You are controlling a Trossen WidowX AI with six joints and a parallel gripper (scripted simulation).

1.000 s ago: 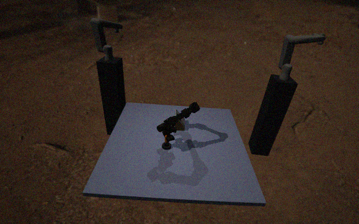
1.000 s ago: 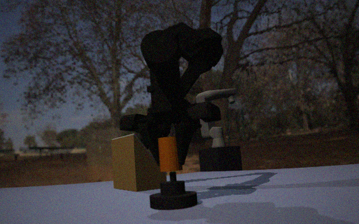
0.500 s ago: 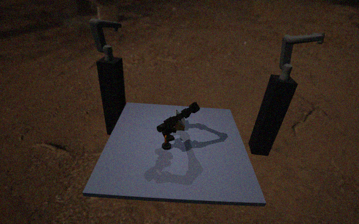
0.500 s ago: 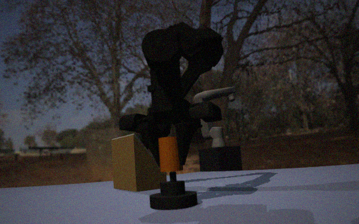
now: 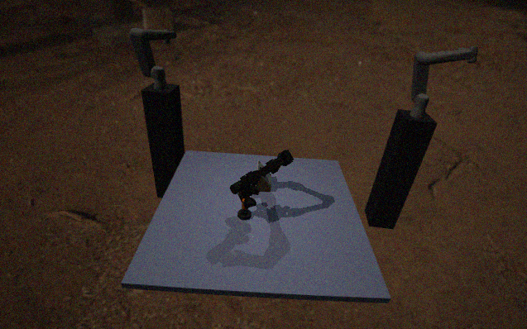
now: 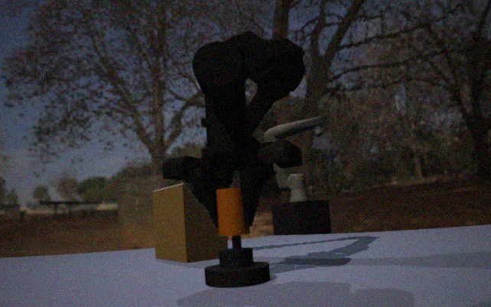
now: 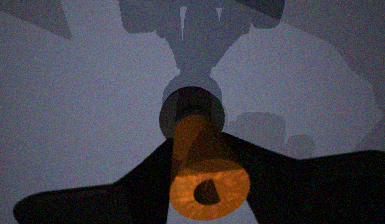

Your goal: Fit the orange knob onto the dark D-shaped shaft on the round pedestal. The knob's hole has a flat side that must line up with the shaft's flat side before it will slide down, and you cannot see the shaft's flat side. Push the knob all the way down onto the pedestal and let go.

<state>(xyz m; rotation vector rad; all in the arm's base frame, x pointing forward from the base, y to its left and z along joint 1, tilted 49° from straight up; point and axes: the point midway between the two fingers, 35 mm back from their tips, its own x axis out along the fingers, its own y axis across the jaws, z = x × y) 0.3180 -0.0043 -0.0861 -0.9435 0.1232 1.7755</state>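
Now: gripper tip 2 cm below the orange knob. Round my gripper tip: pedestal (4 cm below).
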